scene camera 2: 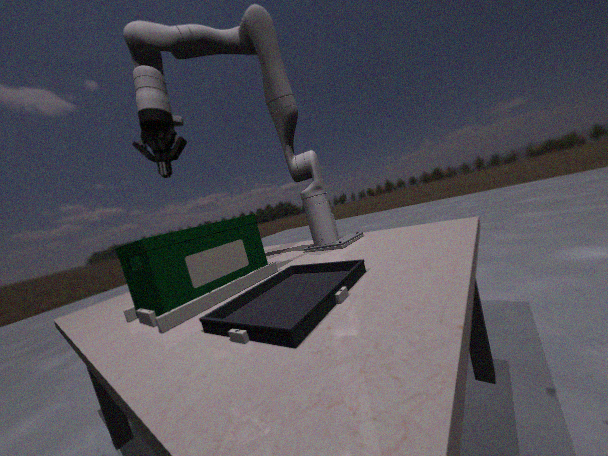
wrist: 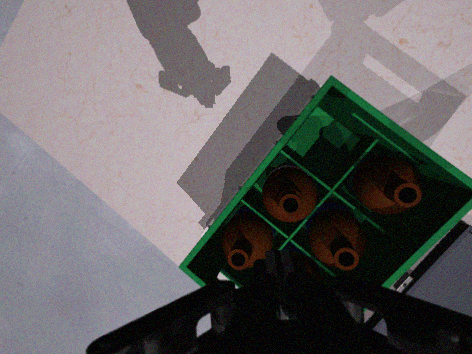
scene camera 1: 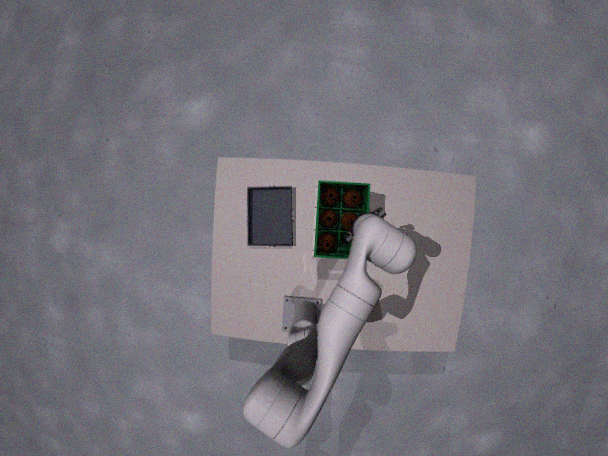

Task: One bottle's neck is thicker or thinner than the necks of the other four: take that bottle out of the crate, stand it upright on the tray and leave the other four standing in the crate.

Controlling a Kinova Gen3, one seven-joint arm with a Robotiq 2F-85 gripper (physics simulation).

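Frame: origin at the arm's base, x left, y back, z up, level; millimetres.
Seen in the pictures: gripper, fingertip midpoint: (scene camera 2: 166,177) (wrist: 277,266); arm's base at its link origin: (scene camera 2: 326,242) (scene camera 1: 305,311).
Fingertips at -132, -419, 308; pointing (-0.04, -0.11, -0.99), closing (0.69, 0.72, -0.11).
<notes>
Pixels of each thing's top centre, then the offset from my fingertips to it, as dx, dy, dz. "pt": a spot on its surface instead. Level surfaces: height alone.
- green crate at its top centre: (wrist: 314,233) (scene camera 2: 190,229) (scene camera 1: 342,220) +41, +4, -148
- dark tray at a spot on its surface: (scene camera 2: 255,333) pt +381, -96, -311
- fourth bottle at its top centre: (wrist: 288,205) (scene camera 1: 352,222) +2, +5, -158
- pale table at its surface level: dz -323
- pale rail at a spot on its surface: (scene camera 2: 211,299) pt +148, -41, -307
- crate cell at a spot on its surface: (wrist: 324,133) pt -15, +104, -315
A green crate (scene camera 1: 317,218) (scene camera 2: 147,274) (wrist: 256,173) stands on the table beside a dark tray (scene camera 1: 270,188) (scene camera 2: 255,333). In the top view five brown bottles stand in its cells, such as the one at the back left (scene camera 1: 330,196) and the one at the front left (scene camera 1: 327,241). The wrist view shows three bottles with wide neck rings (wrist: 407,194) (wrist: 345,258) (wrist: 238,258). A fourth bottle (wrist: 289,194) has a narrower neck. My gripper (scene camera 2: 164,169) (wrist: 277,266) is shut and empty, high above the crate's right side. In the top view the arm hides it.
The pale table (scene camera 1: 432,294) (scene camera 2: 343,383) (wrist: 95,95) carries the arm's base plate (scene camera 1: 300,308) (scene camera 2: 334,242) near its front edge. A pale rail (scene camera 2: 211,299) and small stop blocks (scene camera 2: 238,336) hold the crate and tray in place. One crate cell (wrist: 324,133) holds no bottle.
</notes>
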